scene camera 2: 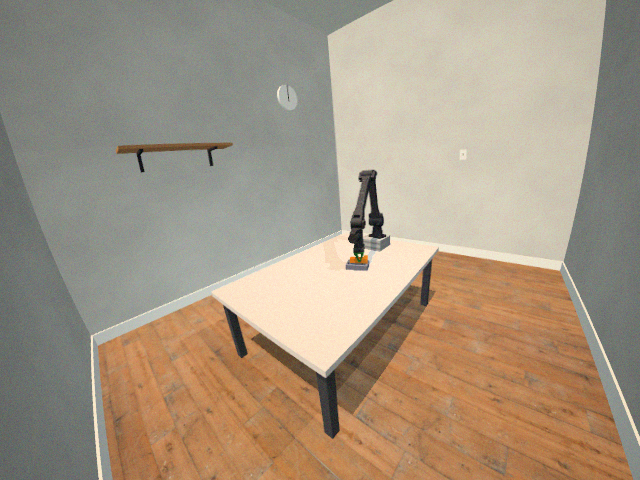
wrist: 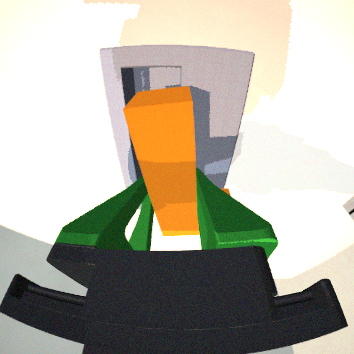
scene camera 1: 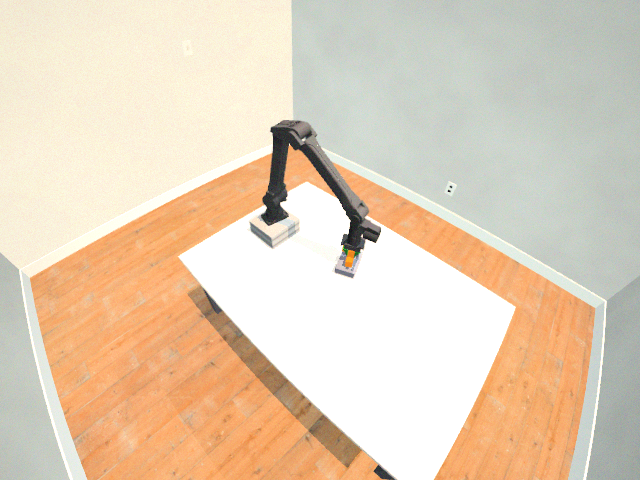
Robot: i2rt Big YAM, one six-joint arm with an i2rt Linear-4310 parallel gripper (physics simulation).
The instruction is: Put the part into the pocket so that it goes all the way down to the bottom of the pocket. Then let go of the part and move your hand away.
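Seen in the pictures: gripper, fingertip midpoint: (scene camera 2: 359, 261) (wrist: 173, 175) (scene camera 1: 350, 256); arm's base at its link origin: (scene camera 2: 377, 236) (scene camera 1: 275, 216).
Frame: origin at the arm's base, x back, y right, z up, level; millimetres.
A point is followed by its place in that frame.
The part (scene camera 1: 349, 258) {x -409, y -144, z -12 mm} (scene camera 2: 364, 259) {x -375, y -205, z -19 mm} (wrist: 167, 135) {x -414, y -137, z -11 mm} is an orange bar; a small orange piece also shows beyond the right finger in the wrist view. My gripper (scene camera 1: 351, 251) {x -387, y -172, z -35 mm} (scene camera 2: 358, 256) {x -387, y -172, z -35 mm} (wrist: 173, 175) {x -387, y -172, z -35 mm} has green fingers and is shut on the part, over the block. The grey block (scene camera 1: 344, 273) {x -434, y -102, z -63 mm} (scene camera 2: 356, 267) {x -430, y -187, z -61 mm} (wrist: 225, 95) {x -392, y -108, z -46 mm} lies on the table. Its rectangular pocket (wrist: 166, 76) {x -427, y -124, z -77 mm} shows past the far end of the bar in the wrist view; the bar covers the rest. The bar casts a shadow on the block to its right. Its underside is hidden, so I cannot tell its exact height over the pocket.
The white table (scene camera 1: 356, 351) {x -737, y 79, z -82 mm} (scene camera 2: 320, 310) {x -849, y -364, z -82 mm} carries the block and the arm's pale base block (scene camera 1: 273, 230) {x -82, y 54, z 0 mm} (scene camera 2: 381, 242) {x -60, y -88, z -15 mm}. The black arm reaches over from that base. A wooden shelf (scene camera 2: 175, 147) and a clock (scene camera 2: 286, 97) hang on the wall, away from the table.
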